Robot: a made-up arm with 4 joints.
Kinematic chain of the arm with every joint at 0, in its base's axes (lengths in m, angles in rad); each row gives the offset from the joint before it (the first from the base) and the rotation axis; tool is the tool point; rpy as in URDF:
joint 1: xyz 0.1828 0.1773 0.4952 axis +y
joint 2: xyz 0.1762 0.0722 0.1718 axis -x
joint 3: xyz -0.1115 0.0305 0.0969 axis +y
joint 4: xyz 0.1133 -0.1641 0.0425 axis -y
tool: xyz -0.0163 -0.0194 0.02 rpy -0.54 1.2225 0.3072
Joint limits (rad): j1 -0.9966..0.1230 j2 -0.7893..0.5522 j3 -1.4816..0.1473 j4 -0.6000..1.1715
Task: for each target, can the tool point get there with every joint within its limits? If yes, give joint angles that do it. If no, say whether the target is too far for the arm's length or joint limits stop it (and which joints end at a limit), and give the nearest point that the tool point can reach.
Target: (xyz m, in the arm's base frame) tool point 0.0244 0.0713 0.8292
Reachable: yes | joints -0.7991 -0.1356 -0.4273 -0.1430
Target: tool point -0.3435 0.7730 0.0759
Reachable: no: too far | nearest point -0.1780 0.2313 0.7365 | short by 0.870 m
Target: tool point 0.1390 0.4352 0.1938
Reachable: no: joint limits stop it (at a limit: joint 1, joint 2, joint 3, joint 4) | nearest point 0.3571 0.0574 0.6216 | short by 0.611 m
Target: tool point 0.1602 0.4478 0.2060
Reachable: no: joint limits stop it (at a limit: joint 1, joint 2, joint 3, joint 4) | nearest point 0.3571 0.0574 0.6216 | short by 0.603 m
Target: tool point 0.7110 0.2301 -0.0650
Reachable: no: too far | nearest point 0.3571 0.0574 0.6216 | short by 0.792 m
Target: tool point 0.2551 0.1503 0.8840
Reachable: yes | joints -0.2169 0.3094 -0.0163 0.3993
